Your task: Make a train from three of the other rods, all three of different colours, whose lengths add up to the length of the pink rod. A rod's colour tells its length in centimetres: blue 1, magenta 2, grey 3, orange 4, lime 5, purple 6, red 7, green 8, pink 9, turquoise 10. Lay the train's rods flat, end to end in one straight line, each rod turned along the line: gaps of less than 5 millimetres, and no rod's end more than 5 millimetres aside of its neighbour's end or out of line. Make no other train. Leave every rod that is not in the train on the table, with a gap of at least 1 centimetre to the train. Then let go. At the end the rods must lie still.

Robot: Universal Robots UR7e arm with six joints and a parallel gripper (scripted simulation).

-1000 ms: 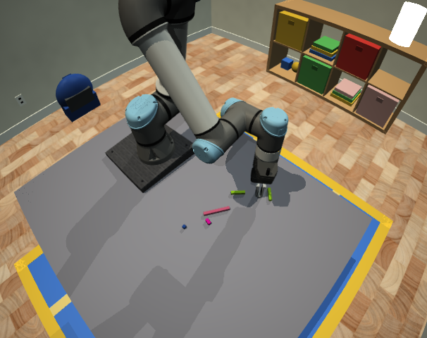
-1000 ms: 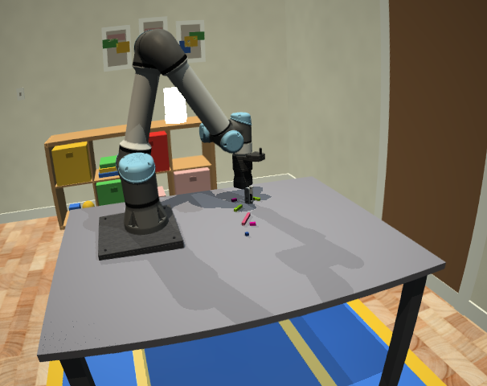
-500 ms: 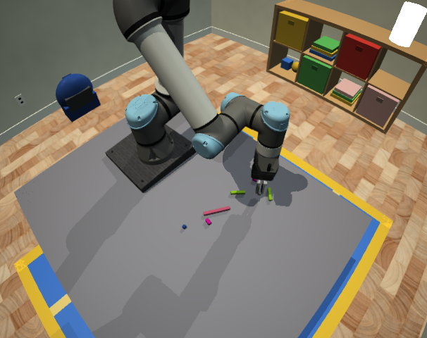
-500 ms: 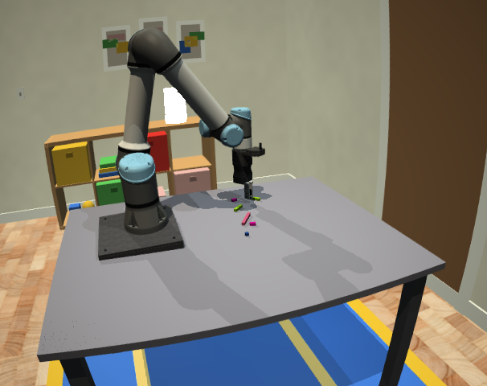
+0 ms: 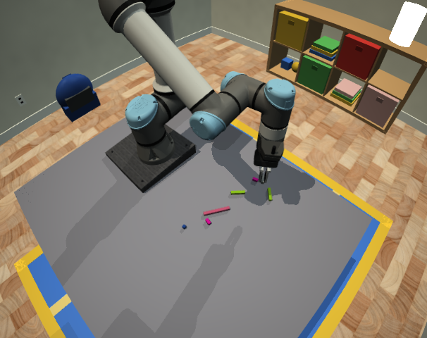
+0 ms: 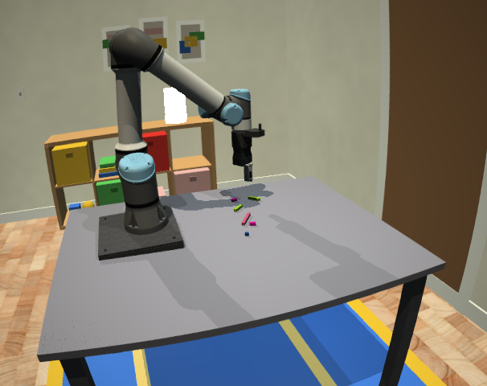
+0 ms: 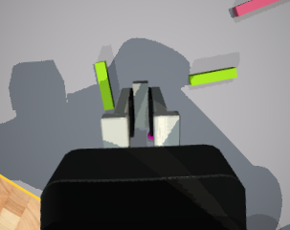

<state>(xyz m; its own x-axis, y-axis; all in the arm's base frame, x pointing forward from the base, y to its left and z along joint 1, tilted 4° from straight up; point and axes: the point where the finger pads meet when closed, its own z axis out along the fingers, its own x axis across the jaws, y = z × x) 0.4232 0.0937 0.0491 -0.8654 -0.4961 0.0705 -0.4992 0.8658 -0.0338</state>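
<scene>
Now: hand 260 mm to the left of the blue rod, 130 mm past it and 100 mm above it. Round my hand: lime rod (100 mm below, 30 mm ahead, 20 mm to the left); pink rod (150 mm to the right, 100 mm below, 80 mm behind); grey rod (10 mm below).
</scene>
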